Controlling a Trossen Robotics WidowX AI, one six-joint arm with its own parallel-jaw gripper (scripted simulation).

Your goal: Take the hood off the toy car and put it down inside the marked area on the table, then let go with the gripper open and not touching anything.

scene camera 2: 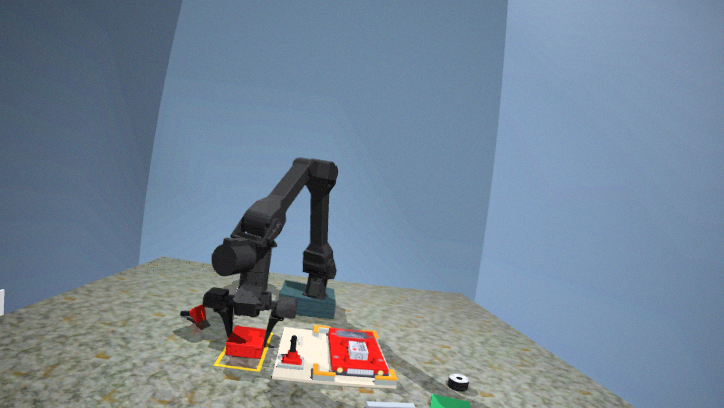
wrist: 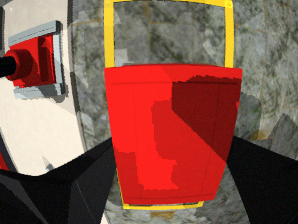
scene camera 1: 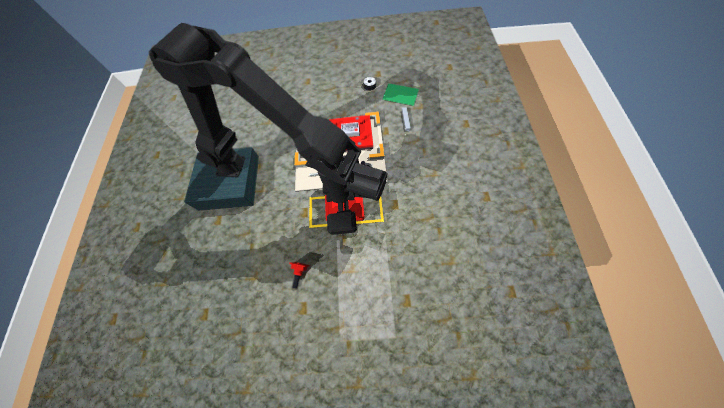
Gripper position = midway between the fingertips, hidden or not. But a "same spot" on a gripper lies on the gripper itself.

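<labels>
I can see my gripper in scene camera 1, in scene camera 2, and also in the wrist view point(172, 142). On my gripper, point(scene camera 2: 225, 311) and point(scene camera 1: 354, 212) are the same spot.
</labels>
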